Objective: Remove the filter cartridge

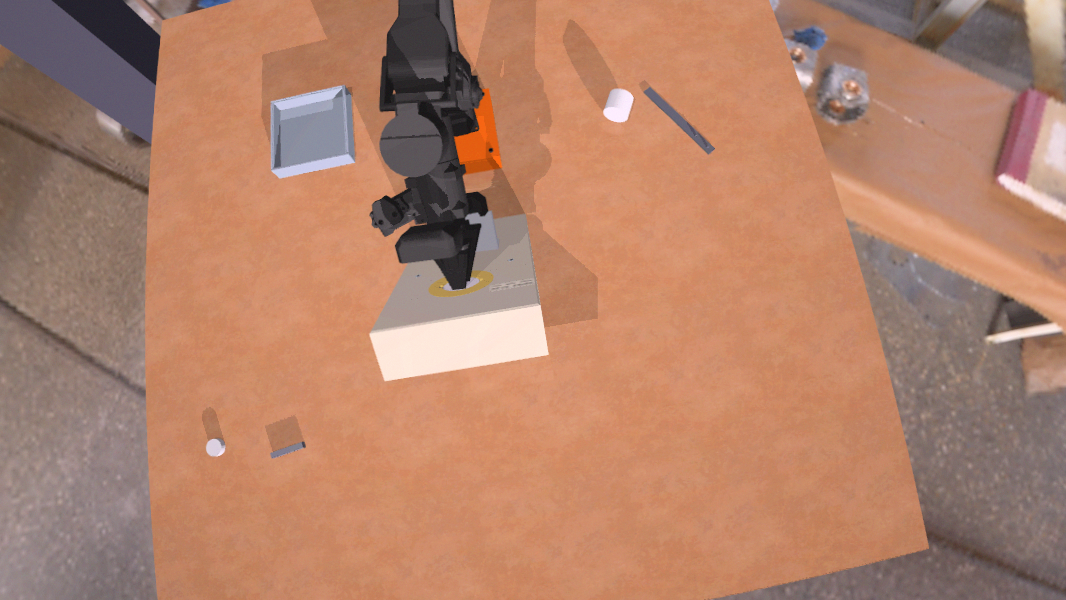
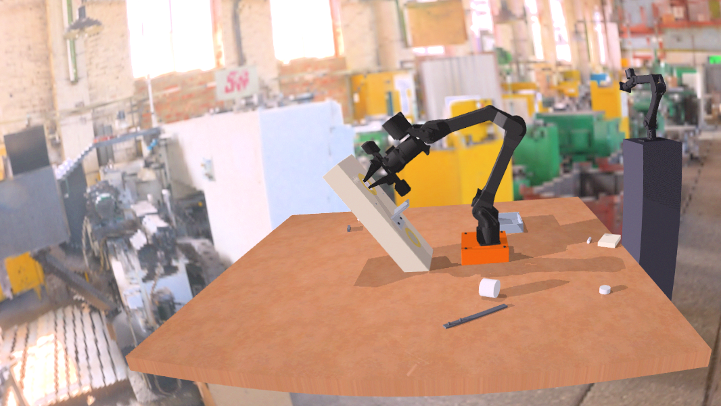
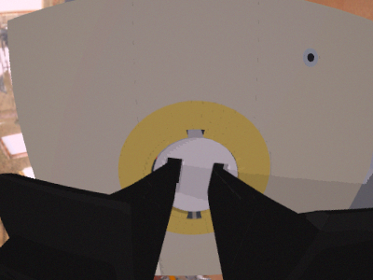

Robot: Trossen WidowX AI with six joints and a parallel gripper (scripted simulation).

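Now: gripper tip 10 mm short of the white round filter cartridge and 10 mm above it. Also, from my gripper tip: cream service panel 40 mm behind, 80 mm below; white bracket 90 mm behind, 10 mm to the left, 90 mm below; short grey bar 120 mm ahead, 380 mm to the right, 230 mm below.
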